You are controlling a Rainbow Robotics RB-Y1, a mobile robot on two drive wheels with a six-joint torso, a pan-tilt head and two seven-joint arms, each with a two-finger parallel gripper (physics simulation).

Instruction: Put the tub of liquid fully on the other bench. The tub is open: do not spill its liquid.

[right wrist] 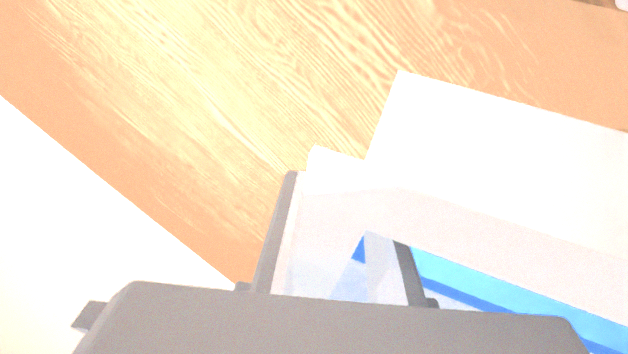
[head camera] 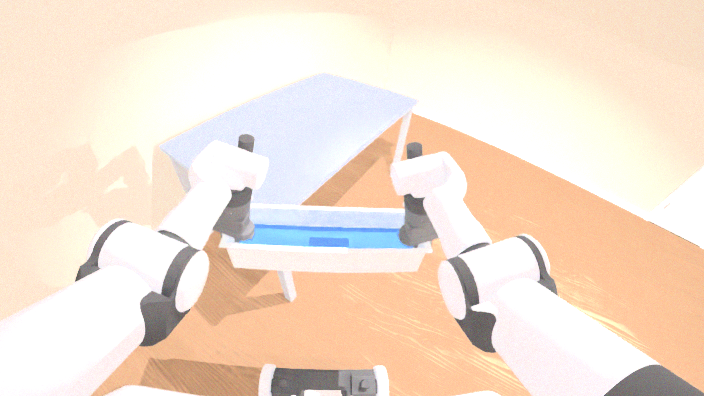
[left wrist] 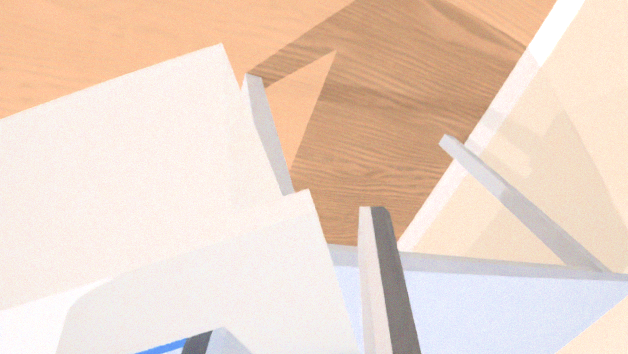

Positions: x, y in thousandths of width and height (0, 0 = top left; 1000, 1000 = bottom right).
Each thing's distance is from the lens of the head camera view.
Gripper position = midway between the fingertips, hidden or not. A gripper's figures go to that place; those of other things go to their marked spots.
my left gripper (head camera: 327, 610): 72 cm
my right gripper (head camera: 600, 625): 72 cm
pale blue bench (head camera: 438, 330): 143 cm
